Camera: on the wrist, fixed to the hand. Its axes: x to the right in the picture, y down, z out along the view.
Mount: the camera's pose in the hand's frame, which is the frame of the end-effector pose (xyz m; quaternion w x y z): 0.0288 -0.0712 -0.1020 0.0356 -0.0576 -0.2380 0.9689
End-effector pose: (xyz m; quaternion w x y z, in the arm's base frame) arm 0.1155 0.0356 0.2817 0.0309 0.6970 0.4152 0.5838
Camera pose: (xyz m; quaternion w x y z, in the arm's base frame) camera -0.0095 0.0548 0.2991 0.4256 -0.5643 0.7015 0.0912
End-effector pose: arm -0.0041 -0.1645 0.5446 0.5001 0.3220 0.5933 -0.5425
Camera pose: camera -0.1032 -0.0852 0.5313 0.7032 0.4284 -0.3786 0.4228
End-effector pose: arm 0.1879 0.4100 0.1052 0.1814 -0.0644 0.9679 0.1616
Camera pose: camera 0.1406 0.3069 0.1638 0.0765 0.9635 0.0444 0.2526
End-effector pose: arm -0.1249 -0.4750 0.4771 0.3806 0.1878 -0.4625 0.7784
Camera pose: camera -0.0827 -0.3548 0.4856 0.8399 0.2781 0.3339 -0.3251
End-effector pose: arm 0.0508 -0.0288 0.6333 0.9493 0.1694 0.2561 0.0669
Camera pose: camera 0.0265 -0.0598 0.5118 0.0397 0.2154 -0.3848 0.8966
